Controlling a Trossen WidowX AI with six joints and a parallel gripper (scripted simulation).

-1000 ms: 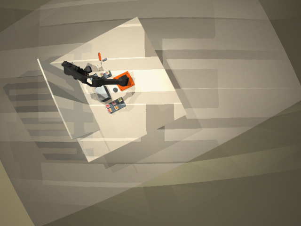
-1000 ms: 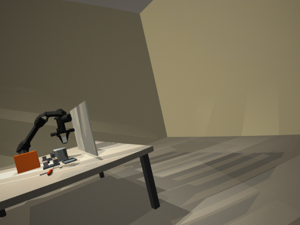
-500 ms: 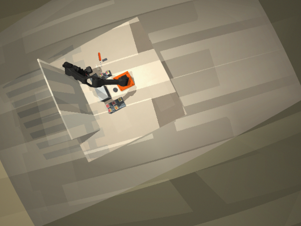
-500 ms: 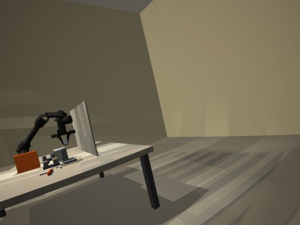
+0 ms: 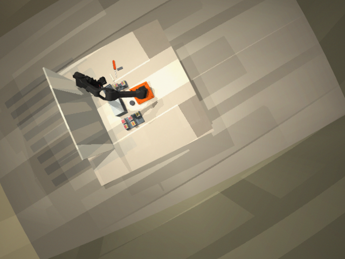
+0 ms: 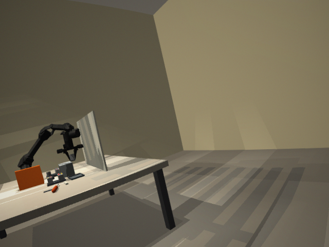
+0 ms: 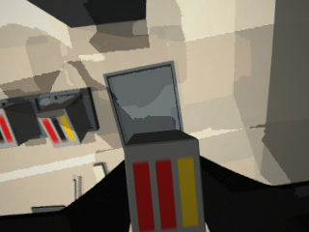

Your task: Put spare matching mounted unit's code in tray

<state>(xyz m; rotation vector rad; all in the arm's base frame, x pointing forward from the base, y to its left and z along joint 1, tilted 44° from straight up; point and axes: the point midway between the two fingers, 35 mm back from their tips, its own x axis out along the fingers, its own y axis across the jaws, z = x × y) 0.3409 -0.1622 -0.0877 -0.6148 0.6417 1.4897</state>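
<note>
My gripper tip is now 1 cm past the flat dark tray and 13 cm above it. From my gripper tip the other things lie so: dark holder (11 cm behind, 38 cm to the left, 12 cm below); then grey mounted unit (5 cm behind, 22 cm to the left, 8 cm below).
</note>
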